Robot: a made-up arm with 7 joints. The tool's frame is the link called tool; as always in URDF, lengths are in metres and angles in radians.
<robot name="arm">
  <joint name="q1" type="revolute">
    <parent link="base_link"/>
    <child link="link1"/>
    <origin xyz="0 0 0.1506" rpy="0 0 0"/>
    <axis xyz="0 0 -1"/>
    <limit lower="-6.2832" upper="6.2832" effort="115" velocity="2.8"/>
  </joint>
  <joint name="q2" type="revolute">
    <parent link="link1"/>
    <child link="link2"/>
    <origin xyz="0 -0.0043 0.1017" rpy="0 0 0"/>
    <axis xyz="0 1 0"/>
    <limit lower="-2.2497" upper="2.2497" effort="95" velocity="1.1"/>
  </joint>
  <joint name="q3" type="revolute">
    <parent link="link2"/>
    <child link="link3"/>
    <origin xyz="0 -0.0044 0.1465" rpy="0 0 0"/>
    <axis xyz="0 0 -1"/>
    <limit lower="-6.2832" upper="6.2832" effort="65" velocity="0.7"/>
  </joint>
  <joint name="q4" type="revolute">
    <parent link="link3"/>
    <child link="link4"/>
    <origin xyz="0 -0.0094 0.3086" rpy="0 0 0"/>
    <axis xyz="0 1 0"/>
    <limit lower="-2.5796" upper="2.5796" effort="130" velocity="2.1"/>
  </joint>
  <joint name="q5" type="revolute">
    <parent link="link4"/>
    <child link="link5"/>
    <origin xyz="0 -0.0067 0.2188" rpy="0 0 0"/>
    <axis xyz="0 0 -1"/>
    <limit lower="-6.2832" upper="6.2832" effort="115" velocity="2"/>
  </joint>
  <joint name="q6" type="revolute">
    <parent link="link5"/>
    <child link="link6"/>
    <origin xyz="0 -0.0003 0.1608" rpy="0 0 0"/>
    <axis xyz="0 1 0"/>
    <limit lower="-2.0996" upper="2.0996" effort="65" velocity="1.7"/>
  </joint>
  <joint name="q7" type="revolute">
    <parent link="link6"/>
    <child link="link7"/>
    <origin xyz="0 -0.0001 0.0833" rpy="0 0 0"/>
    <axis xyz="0 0 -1"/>
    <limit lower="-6.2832" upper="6.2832" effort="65" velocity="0.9"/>
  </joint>
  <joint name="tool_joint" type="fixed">
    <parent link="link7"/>
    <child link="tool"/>
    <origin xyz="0 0 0" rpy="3.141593 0 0"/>
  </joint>
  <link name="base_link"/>
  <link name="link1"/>
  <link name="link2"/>
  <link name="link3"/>
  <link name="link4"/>
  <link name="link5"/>
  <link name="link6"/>
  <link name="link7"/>
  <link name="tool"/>
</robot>
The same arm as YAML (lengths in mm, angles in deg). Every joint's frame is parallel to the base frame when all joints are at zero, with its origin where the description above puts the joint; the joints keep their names.
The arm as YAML. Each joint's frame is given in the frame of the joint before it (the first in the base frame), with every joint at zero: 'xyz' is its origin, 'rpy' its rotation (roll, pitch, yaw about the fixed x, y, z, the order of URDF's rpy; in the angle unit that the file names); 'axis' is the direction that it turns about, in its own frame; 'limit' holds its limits. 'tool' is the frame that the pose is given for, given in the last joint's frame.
units:
  length: mm
  angle: deg
joints:
  - name: q1
    type: revolute
    origin:
      xyz: [0.0, 0.0, 150.6]
      rpy: [0.0, 0.0, 0.0]
    axis: "-z"
    limit:
      lower: -360.0
      upper: 360.0
  - name: q2
    type: revolute
    origin:
      xyz: [0.0, -4.3, 101.7]
      rpy: [0.0, 0.0, 0.0]
    axis: "+y"
    limit:
      lower: -128.9
      upper: 128.9
  - name: q3
    type: revolute
    origin:
      xyz: [0.0, -4.4, 146.5]
      rpy: [0.0, 0.0, 0.0]
    axis: "-z"
    limit:
      lower: -360.0
      upper: 360.0
  - name: q4
    type: revolute
    origin:
      xyz: [0.0, -9.4, 308.6]
      rpy: [0.0, 0.0, 0.0]
    axis: "+y"
    limit:
      lower: -147.8
      upper: 147.8
  - name: q5
    type: revolute
    origin:
      xyz: [0.0, -6.7, 218.8]
      rpy: [0.0, 0.0, 0.0]
    axis: "-z"
    limit:
      lower: -360.0
      upper: 360.0
  - name: q6
    type: revolute
    origin:
      xyz: [0.0, -0.3, 160.8]
      rpy: [0.0, 0.0, 0.0]
    axis: "+y"
    limit:
      lower: -120.3
      upper: 120.3
  - name: q7
    type: revolute
    origin:
      xyz: [0.0, -0.1, 83.3]
      rpy: [0.0, 0.0, 0.0]
    axis: "-z"
    limit:
      lower: -360.0
      upper: 360.0
tool:
  origin:
    xyz: [0.0, 0.0, 0.0]
    rpy: [-180.0, 0.0, 0.0]

